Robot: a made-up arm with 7 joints. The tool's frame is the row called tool. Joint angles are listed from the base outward.
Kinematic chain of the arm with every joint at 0, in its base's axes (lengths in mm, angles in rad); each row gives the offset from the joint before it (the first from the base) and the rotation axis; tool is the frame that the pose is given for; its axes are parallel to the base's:
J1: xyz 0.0 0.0 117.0 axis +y
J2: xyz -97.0 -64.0 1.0 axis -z
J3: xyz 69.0 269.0 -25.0 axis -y
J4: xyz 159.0 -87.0 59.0 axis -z
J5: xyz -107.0 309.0 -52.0 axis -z
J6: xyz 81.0 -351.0 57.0 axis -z
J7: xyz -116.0 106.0 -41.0 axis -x
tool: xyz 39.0 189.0 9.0
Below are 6 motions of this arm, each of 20 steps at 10 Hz.
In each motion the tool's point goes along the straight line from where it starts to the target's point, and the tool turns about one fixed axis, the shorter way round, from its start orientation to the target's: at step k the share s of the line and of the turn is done. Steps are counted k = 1, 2, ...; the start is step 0. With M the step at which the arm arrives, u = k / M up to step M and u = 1 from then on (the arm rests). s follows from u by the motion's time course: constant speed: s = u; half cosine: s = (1 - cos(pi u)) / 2; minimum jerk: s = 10 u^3 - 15 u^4 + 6 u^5.
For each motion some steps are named. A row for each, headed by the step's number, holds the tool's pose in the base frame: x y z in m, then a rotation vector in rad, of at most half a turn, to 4 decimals.
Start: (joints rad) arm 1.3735 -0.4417 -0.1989 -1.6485 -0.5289 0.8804 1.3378
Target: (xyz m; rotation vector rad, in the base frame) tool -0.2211 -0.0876 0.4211 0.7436 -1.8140 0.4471
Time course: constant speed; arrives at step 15
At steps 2, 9, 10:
2: -0.2125 0.1453 0.3412 0.3772 -0.2196 1.5643
9: -0.2171 0.0199 0.3842 0.6128 -1.1323 1.0606
10: -0.2178 0.0020 0.3904 0.6395 -1.2533 0.9699

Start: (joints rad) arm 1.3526 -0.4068 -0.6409 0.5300 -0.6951 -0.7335 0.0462
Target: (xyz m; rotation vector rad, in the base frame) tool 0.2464 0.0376 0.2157 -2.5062 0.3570 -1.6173
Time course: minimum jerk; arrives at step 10
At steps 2, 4, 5, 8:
2: -0.0512 0.2510 0.1824 1.1616 1.7000 1.1241
4: 0.0308 0.1922 0.1916 1.6958 1.3126 1.4063
5: 0.0885 0.1508 0.1980 2.0396 0.9548 1.5662
8: 0.2281 0.0507 0.2137 -2.5562 0.1978 -1.6830

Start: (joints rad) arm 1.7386 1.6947 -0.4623 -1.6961 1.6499 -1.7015 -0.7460
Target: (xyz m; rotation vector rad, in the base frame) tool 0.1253 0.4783 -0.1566 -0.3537 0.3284 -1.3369
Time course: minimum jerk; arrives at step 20
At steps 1, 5, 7, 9, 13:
1: 0.3143 0.0805 0.5800 0.9289 1.4543 -0.9681
5: 0.2949 0.1213 0.5045 0.7943 1.3512 -1.0358
7: 0.2700 0.1737 0.4074 0.6218 1.2137 -1.1124
9: 0.2375 0.2421 0.2808 0.3982 1.0269 -1.1949
13: 0.1698 0.3846 0.0168 -0.0602 0.6141 -1.3066

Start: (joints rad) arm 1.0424 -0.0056 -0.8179 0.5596 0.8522 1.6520 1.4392
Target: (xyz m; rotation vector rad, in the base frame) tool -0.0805 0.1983 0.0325 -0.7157 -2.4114 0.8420
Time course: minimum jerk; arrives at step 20
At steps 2, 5, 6, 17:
2: -0.1870 0.1677 0.1886 1.4790 -1.0228 1.0349
5: -0.1768 0.1707 0.1737 1.3172 -1.2114 1.0604
6: -0.1704 0.1725 0.1643 1.2096 -1.3249 1.0720
17: -0.0834 0.1975 0.0367 -0.6448 -2.3953 0.8615

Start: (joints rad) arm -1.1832 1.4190 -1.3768 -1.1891 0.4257 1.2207 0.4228
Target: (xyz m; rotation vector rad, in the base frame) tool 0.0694 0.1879 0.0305 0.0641 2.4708 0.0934
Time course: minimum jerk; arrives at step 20
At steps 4, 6, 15, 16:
4: 0.2643 -0.0643 0.2052 0.8982 0.7238 -0.6161
6: 0.2426 -0.0362 0.1857 0.8390 0.9370 -0.5607
15: 0.0908 0.1602 0.0497 0.1923 2.3026 -0.0099
16: 0.0814 0.1724 0.0412 0.1371 2.3777 0.0347

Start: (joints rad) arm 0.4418 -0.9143 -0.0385 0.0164 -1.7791 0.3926 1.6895
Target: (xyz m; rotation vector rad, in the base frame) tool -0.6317 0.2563 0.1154 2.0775 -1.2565 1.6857
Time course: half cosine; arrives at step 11
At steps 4, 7, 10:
4: -0.4686 0.4731 0.0940 0.2877 -1.5481 1.8347
7: -0.5643 0.3459 0.1065 1.3397 -1.4624 1.8470
10: -0.6270 0.2625 0.1148 2.0274 -1.2750 1.7019

